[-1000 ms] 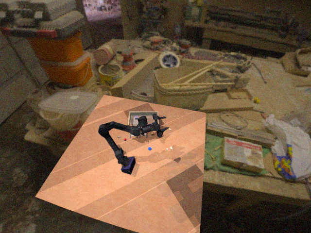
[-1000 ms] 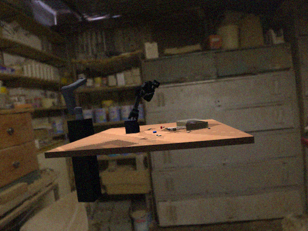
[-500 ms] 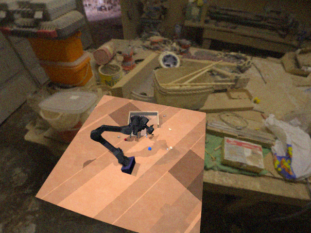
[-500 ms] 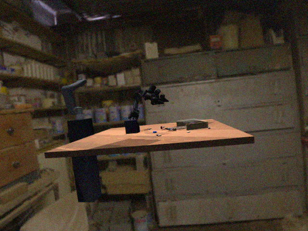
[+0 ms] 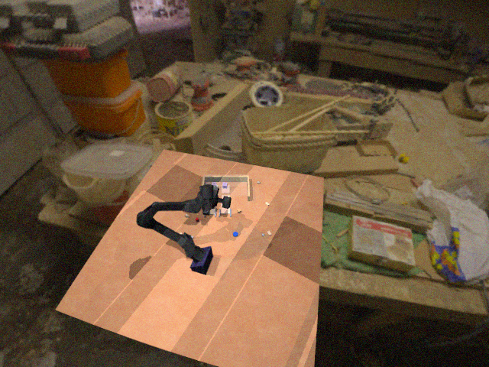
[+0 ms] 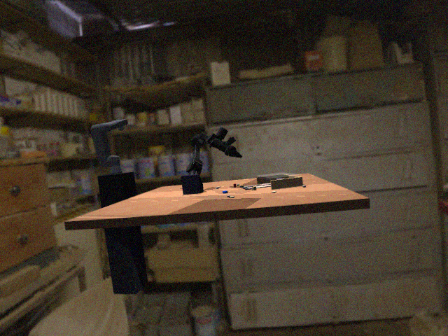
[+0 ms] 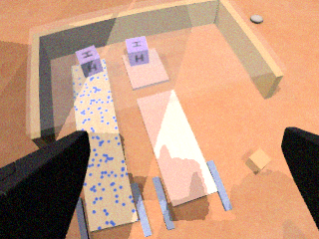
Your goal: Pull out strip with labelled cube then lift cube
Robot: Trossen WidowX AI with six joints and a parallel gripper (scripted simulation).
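My gripper tip is now 80 mm past the red ball, 130 mm to the right of it and 190 mm above it. Also, from my gripper tip: blue ball: 100 mm behind, 140 mm to the right, 200 mm below.
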